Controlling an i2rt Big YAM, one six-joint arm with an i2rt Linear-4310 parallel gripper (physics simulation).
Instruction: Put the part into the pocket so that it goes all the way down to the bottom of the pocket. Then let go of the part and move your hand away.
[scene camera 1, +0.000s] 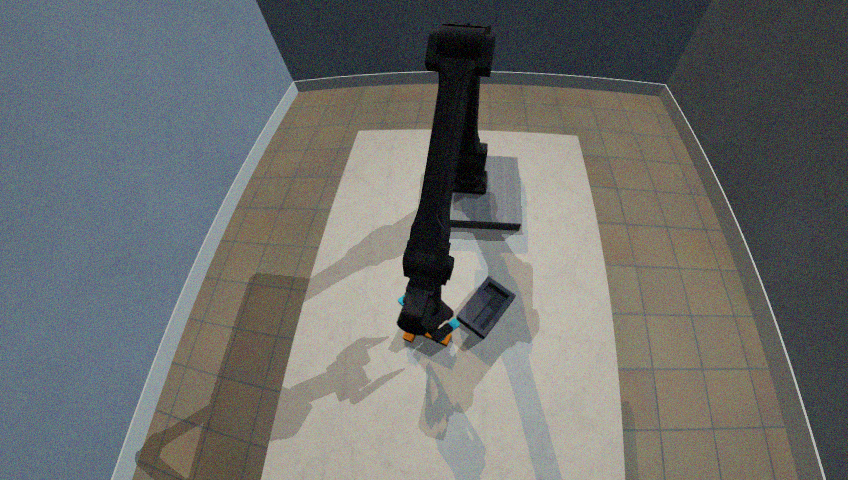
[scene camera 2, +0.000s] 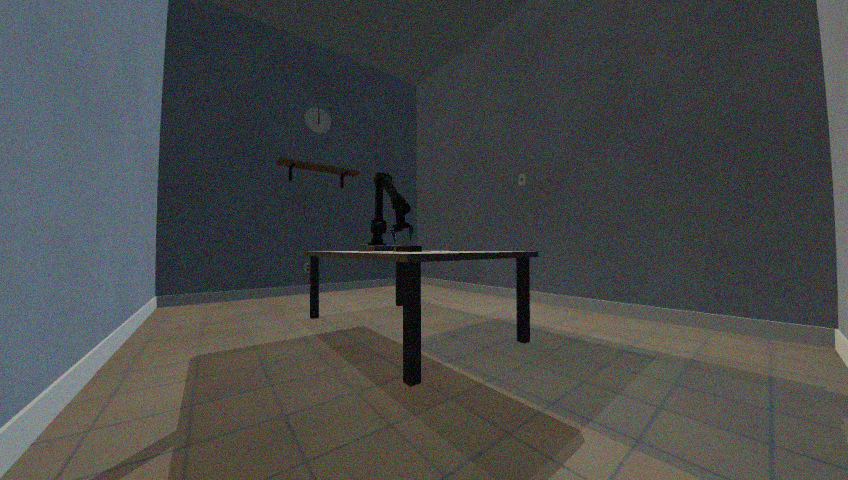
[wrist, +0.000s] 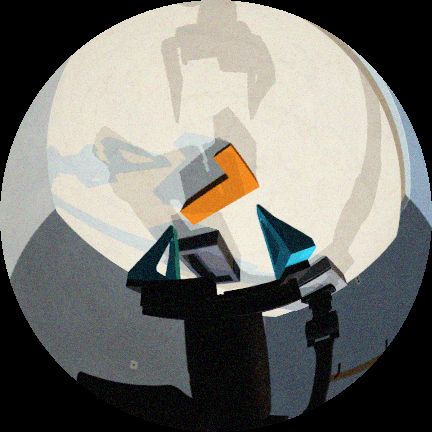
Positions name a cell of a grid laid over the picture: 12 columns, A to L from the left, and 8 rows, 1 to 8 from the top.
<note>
My gripper (scene camera 1: G6) is open, with nothing in its grasp. Also in view: an orange L-shaped block (wrist: G4). Also in view: a dark grey pocket block (wrist: F5).
My gripper shows as well in the wrist view (wrist: F5).
</note>
